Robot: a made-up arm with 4 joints.
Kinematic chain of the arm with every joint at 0, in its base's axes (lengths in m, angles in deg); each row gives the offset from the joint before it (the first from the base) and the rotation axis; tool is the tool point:
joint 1: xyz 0 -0.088 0.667 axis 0.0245 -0.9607 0.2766
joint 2: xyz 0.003 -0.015 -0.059 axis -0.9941 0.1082 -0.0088
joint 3: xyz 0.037 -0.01 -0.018 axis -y
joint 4: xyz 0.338 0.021 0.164 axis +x
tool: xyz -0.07 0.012 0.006
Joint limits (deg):
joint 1: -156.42..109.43
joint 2: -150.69..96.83
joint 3: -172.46..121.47
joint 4: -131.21..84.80
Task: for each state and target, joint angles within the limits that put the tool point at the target. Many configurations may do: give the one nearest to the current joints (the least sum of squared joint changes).
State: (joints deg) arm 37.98 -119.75 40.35 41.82
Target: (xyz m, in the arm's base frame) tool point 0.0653 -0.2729 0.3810
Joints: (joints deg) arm 26.38 -142.16 76.69 42.56
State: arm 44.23 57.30 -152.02 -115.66
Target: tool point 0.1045 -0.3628 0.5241
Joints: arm 71.07 82.30 -153.66 -117.31
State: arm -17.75 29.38 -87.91 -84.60
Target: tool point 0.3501 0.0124 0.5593
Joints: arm 20.02 -20.52 -63.52 -84.11
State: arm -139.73 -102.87 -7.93 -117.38
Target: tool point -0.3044 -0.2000 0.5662
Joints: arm -155.74 -58.55 -16.94 -111.92
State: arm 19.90 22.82 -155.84 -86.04
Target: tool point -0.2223 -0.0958 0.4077
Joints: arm -6.97 4.39 -167.41 -84.67
